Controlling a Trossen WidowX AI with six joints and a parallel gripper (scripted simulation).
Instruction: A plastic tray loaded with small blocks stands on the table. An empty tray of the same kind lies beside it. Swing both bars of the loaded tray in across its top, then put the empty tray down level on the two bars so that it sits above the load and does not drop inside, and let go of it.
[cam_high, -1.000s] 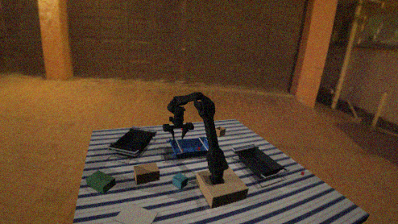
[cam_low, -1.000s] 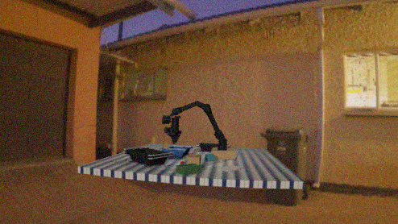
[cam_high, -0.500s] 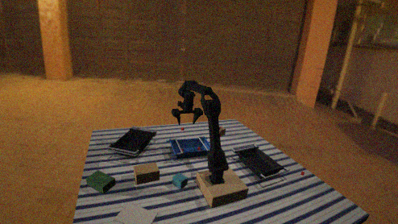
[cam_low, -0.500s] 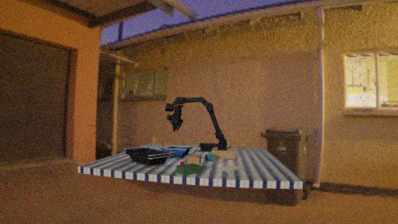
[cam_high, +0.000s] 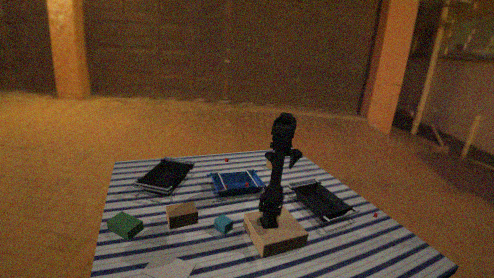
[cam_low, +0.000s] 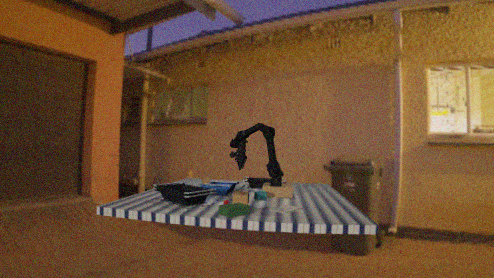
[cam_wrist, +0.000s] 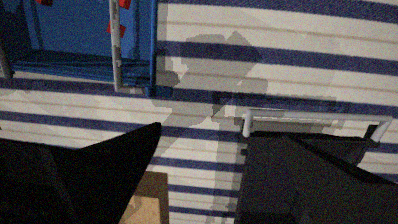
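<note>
My gripper tip is now 170 mm to the left of the dark tray, 140 mm past it and 100 mm above it. The rest, counted from my gripper tip: teal cube: 320 mm to the left, 250 mm behind, 120 mm below; red block: 410 mm ahead, 230 mm to the left, 130 mm below; tan box: 320 mm ahead, 130 mm below, 60 mm to the right.
</note>
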